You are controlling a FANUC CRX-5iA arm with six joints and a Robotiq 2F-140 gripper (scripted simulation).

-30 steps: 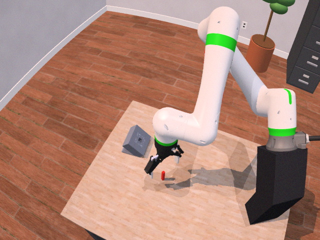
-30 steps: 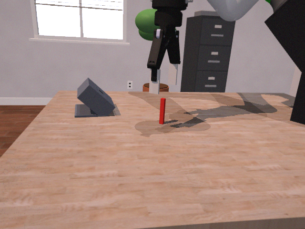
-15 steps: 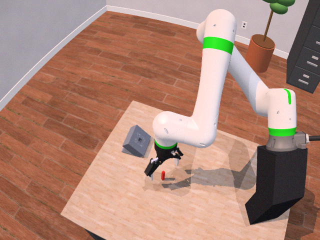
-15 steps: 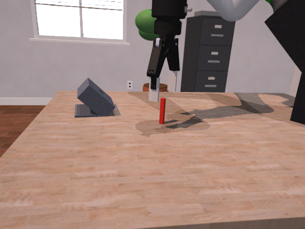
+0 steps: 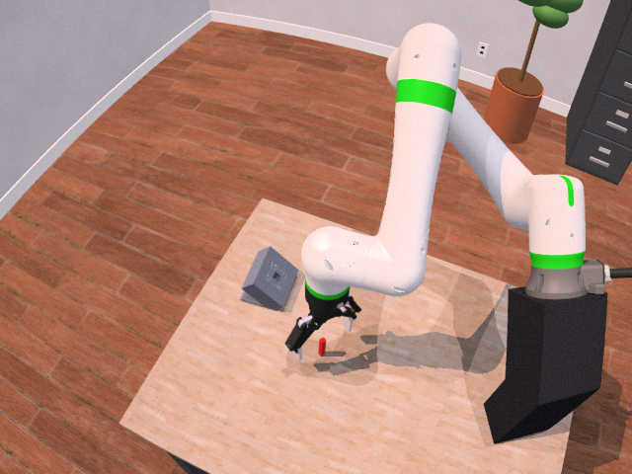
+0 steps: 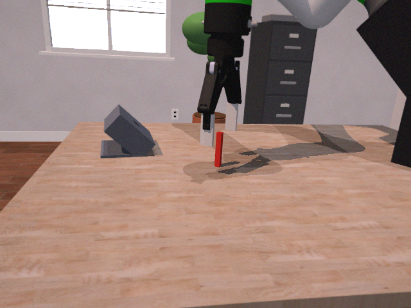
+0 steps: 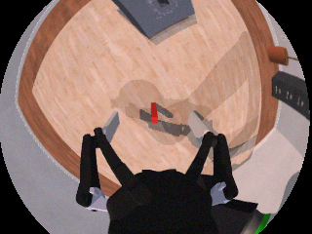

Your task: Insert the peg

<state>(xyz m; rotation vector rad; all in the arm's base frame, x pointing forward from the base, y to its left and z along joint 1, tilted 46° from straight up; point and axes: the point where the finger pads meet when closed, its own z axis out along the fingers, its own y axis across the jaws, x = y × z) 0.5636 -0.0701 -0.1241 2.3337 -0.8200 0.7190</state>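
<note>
My hand is 40 mm above the red peg.
</note>
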